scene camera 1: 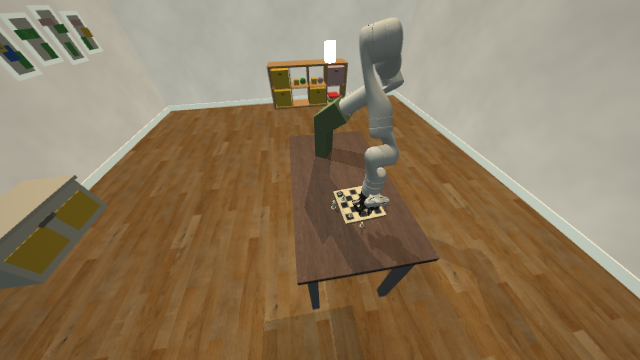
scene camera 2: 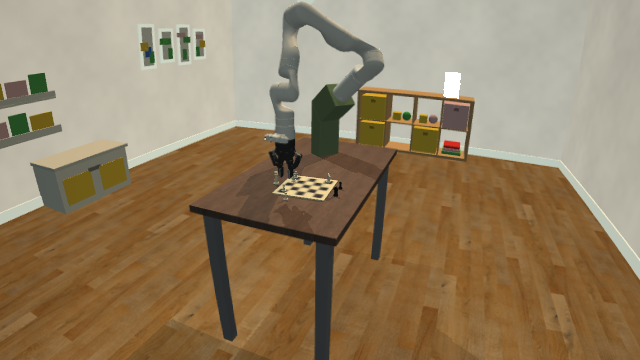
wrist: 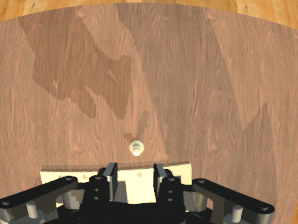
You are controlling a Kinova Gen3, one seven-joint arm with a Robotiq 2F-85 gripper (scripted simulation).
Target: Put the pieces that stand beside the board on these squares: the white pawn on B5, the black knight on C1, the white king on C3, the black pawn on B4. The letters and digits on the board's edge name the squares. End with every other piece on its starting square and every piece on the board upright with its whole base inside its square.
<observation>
A board shows in scene camera 1, in scene camera 2 (310, 188) and in the wrist view. The same spot on the board: (wrist: 135, 186) is (scene camera 1: 358, 216).
</observation>
